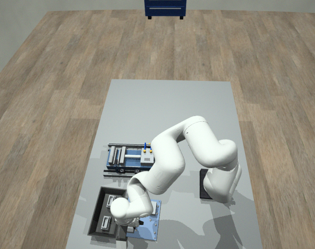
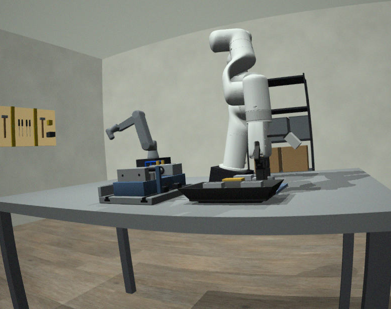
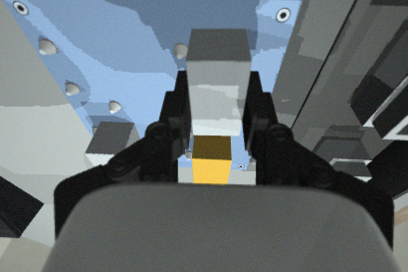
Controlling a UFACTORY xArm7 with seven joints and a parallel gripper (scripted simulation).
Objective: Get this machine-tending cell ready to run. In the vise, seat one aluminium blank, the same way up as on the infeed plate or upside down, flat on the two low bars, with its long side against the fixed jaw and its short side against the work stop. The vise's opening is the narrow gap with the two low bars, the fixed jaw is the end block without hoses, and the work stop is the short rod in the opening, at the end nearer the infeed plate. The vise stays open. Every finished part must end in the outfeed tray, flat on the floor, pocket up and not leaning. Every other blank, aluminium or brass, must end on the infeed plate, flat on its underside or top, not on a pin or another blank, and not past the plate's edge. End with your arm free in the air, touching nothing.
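My gripper is now 320 mm to the left of the fixed jaw, 190 mm short of it and 30 mm below it. From my hand the other things lie so: white piston rod (340 mm to the right, 70 mm ahead, 30 mm above); then brass blank (90 mm to the right, 20 mm below, 10 mm ahead); then vise (340 mm to the right, 90 mm ahead, 10 mm below).
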